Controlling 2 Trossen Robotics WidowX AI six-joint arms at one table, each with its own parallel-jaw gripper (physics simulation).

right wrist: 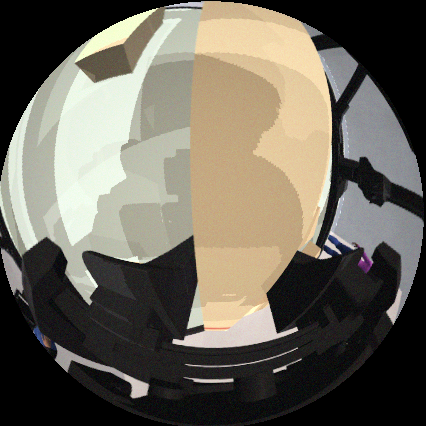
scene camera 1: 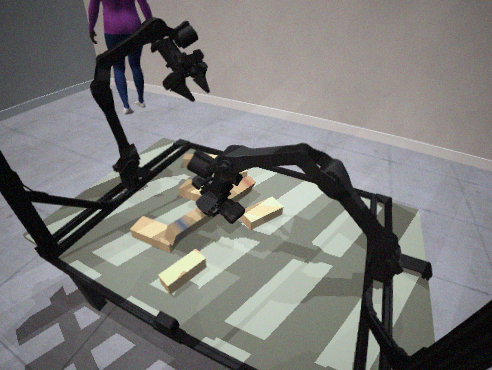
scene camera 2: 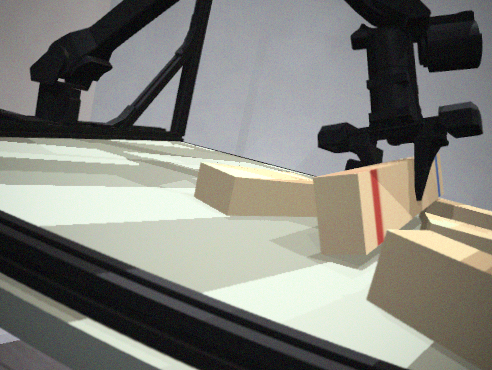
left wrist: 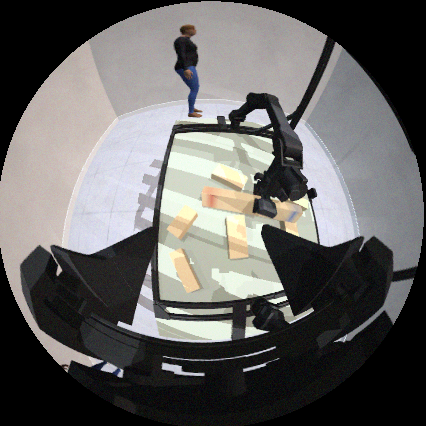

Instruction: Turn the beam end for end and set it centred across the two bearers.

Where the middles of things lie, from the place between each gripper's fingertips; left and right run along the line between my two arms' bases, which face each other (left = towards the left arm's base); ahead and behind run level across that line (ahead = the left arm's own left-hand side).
Scene:
The wooden beam [scene camera 2: 355,208] is 290 mm below my left hand, 170 mm behind it and 140 mm to the right of it.
My right gripper is now 1 cm to the left of the wooden beam and 2 cm below it.

